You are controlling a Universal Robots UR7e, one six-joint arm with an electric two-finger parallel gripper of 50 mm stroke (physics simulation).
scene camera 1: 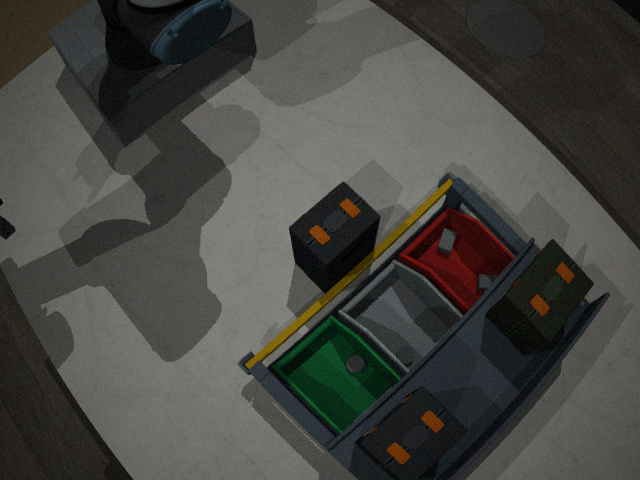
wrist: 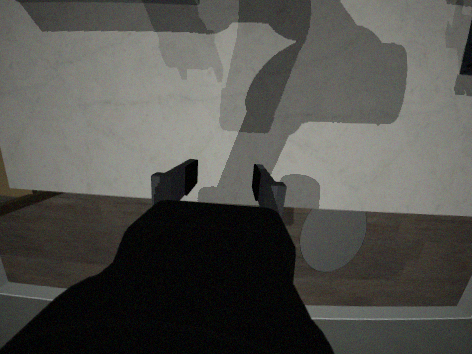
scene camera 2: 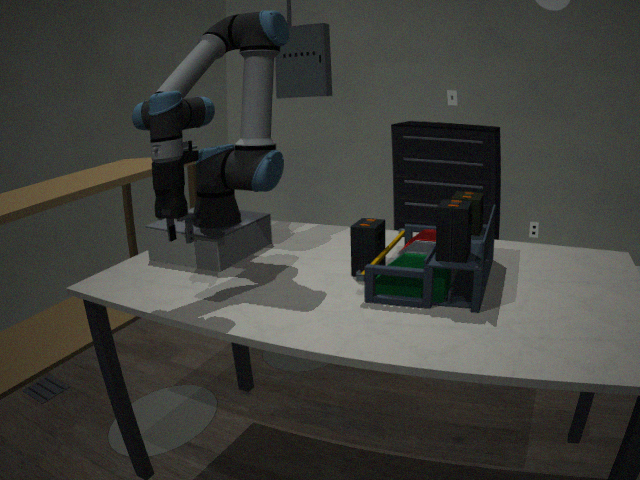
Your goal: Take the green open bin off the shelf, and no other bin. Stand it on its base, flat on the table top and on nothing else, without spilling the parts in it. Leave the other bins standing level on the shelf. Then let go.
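Places are measured from the arm's base along level axes (x left, y back, z up), in millimetres.
Pixels of known places: gripper, fingertip midpoint: (scene camera 1: pixel 3 219) (wrist: pixel 225 173) (scene camera 2: pixel 181 241); arm's base at its link origin: (scene camera 2: pixel 216 221).
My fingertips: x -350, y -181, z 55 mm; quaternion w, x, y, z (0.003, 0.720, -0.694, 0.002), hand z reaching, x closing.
Observation:
For each thing: its top centre in the pictures, then the offset to it from my fingertips. "spot": a spot on its surface instead. Level surfaces: height alone.
- green open bin at its top centre: (scene camera 1: pixel 348 384) (scene camera 2: pixel 414 260) dx +265, dy -454, dz -74 mm
- shelf at a spot on its surface: (scene camera 1: pixel 294 400) (scene camera 2: pixel 395 266) spot: dx +202, dy -431, dz -70 mm
- round grey part at its top centre: (scene camera 1: pixel 355 363) dx +296, dy -434, dz -136 mm
- grey bin at its top centre: (scene camera 1: pixel 416 323) (scene camera 2: pixel 425 246) dx +377, dy -448, dz -74 mm
- red bin at its top centre: (scene camera 1: pixel 473 263) (scene camera 2: pixel 433 234) dx +489, dy -438, dz -74 mm
- yellow bar at its top centre: (scene camera 1: pixel 357 269) (scene camera 2: pixel 385 249) dx +369, dy -344, dz -90 mm
- black box at its top centre: (scene camera 1: pixel 335 221) (scene camera 2: pixel 368 222) dx +371, dy -296, dz -23 mm
- table at its surface level: dz -155 mm
The green open bin (scene camera 1: pixel 315 384) (scene camera 2: pixel 408 262) stands level in the lower front of the shelf (scene camera 1: pixel 294 400) (scene camera 2: pixel 395 270), at its near end in the scene camera 2 view, with a round grey part (scene camera 1: pixel 355 364) inside. The grey bin (scene camera 1: pixel 387 310) (scene camera 2: pixel 417 246) is beside it, then the red bin (scene camera 1: pixel 454 276) (scene camera 2: pixel 424 235) with grey parts. My gripper (scene camera 2: pixel 180 232) (wrist: pixel 225 173) is open and empty, pointing down high above the table near the robot's base, far from the shelf. In the scene camera 1 view finger parts show at the left edge. The wrist view does not show the bins.
A yellow bar (scene camera 1: pixel 351 274) (scene camera 2: pixel 385 254) runs along the shelf's front. A black box (scene camera 1: pixel 333 258) (scene camera 2: pixel 367 250) stands on the table (scene camera 1: pixel 310 129) (scene camera 2: pixel 310 338) before it. Two dark boxes (scene camera 1: pixel 379 439) (scene camera 1: pixel 516 310) (scene camera 2: pixel 453 235) stand on the upper deck behind the bins.

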